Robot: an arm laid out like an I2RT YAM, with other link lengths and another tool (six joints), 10 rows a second.
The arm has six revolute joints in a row. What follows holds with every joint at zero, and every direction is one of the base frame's.
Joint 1 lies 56.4 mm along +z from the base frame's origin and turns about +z.
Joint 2 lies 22.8 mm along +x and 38.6 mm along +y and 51.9 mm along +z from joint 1 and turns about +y.
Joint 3 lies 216.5 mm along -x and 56.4 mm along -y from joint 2 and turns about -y.
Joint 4 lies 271.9 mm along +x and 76.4 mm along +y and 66.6 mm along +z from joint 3 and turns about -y.
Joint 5 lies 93.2 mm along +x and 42.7 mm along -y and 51.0 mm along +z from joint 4 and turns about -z.
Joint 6 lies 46.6 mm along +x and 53.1 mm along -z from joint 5 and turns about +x.
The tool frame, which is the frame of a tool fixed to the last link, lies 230.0 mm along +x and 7.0 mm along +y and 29.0 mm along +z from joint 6; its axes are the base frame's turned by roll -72.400, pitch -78.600 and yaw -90.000 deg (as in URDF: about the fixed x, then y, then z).
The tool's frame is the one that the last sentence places.
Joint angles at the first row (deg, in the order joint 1, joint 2, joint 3, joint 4, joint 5, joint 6):
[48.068, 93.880, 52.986, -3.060, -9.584, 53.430]
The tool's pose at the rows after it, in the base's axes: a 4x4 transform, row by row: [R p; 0 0 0 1], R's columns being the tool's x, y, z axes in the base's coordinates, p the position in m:
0.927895 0.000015 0.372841 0.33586; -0.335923 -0.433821 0.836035 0.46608; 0.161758 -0.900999 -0.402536 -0.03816; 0 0 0 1
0.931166 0.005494 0.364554 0.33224; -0.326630 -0.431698 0.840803 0.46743; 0.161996 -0.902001 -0.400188 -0.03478; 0 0 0 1
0.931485 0.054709 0.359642 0.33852; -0.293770 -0.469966 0.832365 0.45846; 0.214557 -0.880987 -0.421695 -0.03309; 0 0 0 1
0.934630 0.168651 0.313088 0.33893; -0.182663 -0.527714 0.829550 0.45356; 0.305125 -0.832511 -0.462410 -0.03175; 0 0 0 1
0.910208 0.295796 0.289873 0.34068; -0.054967 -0.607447 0.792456 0.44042; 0.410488 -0.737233 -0.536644 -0.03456; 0 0 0 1
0.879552 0.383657 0.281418 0.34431; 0.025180 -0.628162 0.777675 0.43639; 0.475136 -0.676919 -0.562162 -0.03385; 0 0 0 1
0.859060 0.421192 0.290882 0.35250; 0.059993 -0.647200 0.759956 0.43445; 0.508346 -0.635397 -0.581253 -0.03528; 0 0 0 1
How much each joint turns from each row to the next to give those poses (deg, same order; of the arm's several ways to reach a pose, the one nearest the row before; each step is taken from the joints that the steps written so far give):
[2.599, -0.177, -1.015, 3.236, 1.127, 5.365]
[0.204, -0.751, -0.167, -0.476, -0.317, -0.235]
[-1.018, -0.821, 0.466, -2.332, 0.423, -4.304]
[-0.896, -0.339, 1.593, -3.907, -0.327, -9.101]
[-0.043, -0.503, 1.886, -5.494, 2.937, -10.019]
[-0.135, -0.158, 0.250, -0.787, 1.481, -6.237]
[-0.085, 1.335, 1.414, -0.452, 1.679, -2.974]

